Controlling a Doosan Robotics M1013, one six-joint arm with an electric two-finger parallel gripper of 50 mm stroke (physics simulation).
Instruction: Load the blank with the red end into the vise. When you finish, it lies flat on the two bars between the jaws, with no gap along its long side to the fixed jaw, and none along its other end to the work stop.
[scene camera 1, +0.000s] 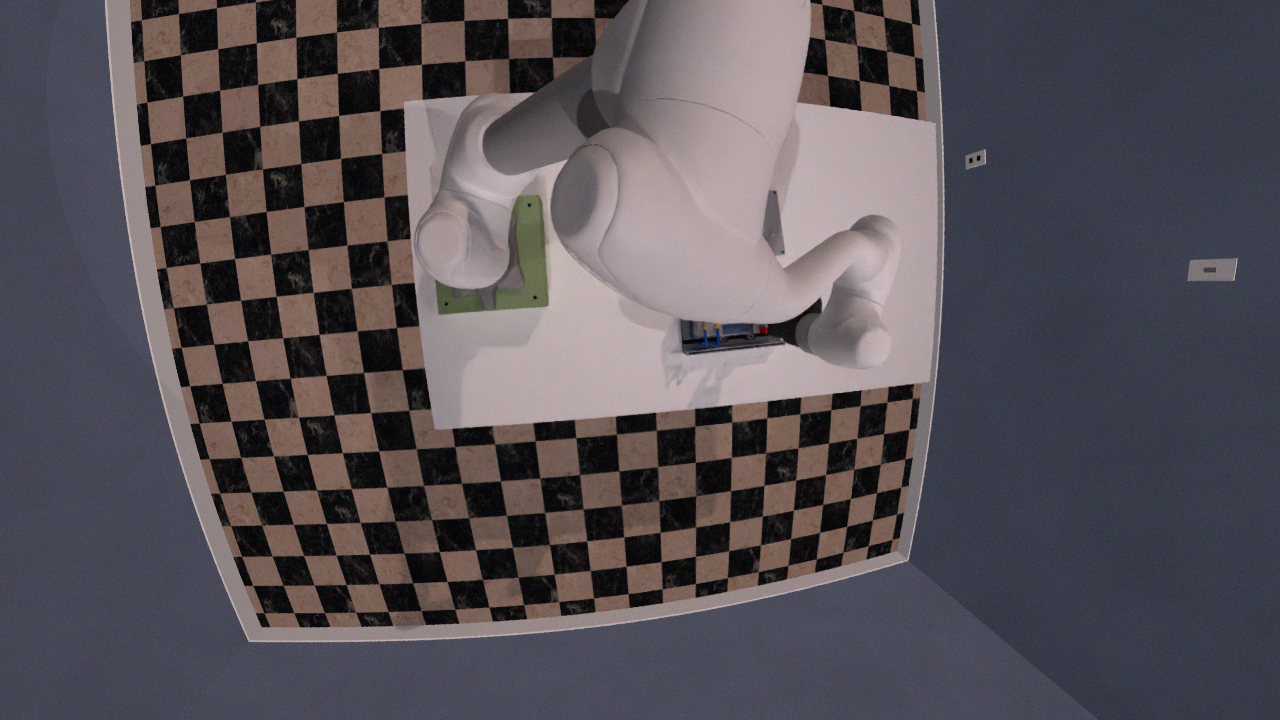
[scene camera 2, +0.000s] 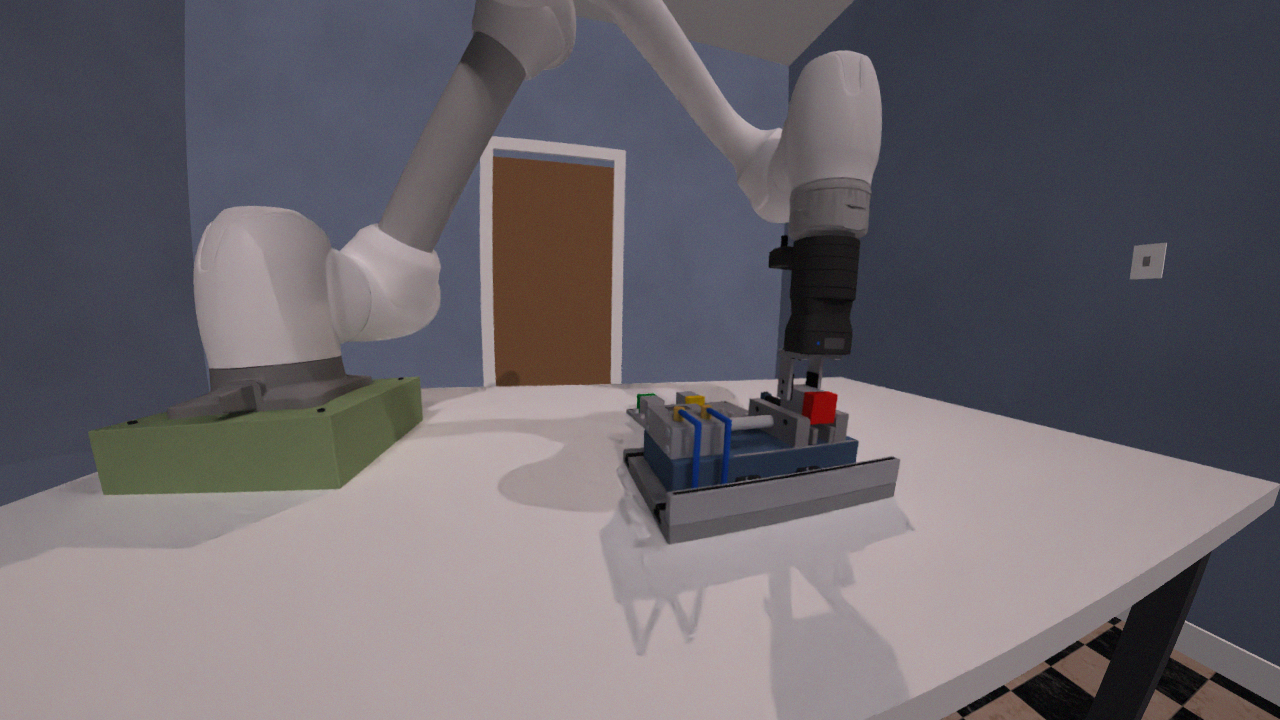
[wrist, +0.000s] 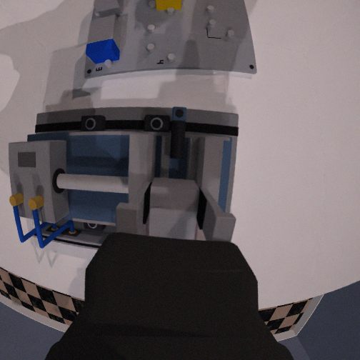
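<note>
My gripper (wrist: 173, 197) is shut on the grey blank (wrist: 174, 191), gripping its long sides. Its red end (scene camera 2: 819, 407) (scene camera 1: 763, 329) faces scene camera 2 and is hidden in the wrist view. The vise (scene camera 2: 751, 454) (wrist: 97, 155) is below. The blank is over the opening between the moving jaw (wrist: 141, 157), on the screw side, and the fixed jaw (wrist: 212, 162). In scene camera 2 the red end shows partly above the jaw tops, with space below it. Its other end points toward the black work stop (wrist: 177, 142), apparently with a gap. Contact with bars and fixed jaw cannot be told.
A grey board (wrist: 195, 55) with pegs stands behind the vise, holding a blue-ended blank (wrist: 103, 51) and a yellow-ended piece (wrist: 169, 4). Blue bent pipes (wrist: 37, 227) (scene camera 2: 726, 447) rise at the vise's screw end. The green base block (scene camera 1: 532, 259) (scene camera 2: 375, 438) is under the arm's foot.
</note>
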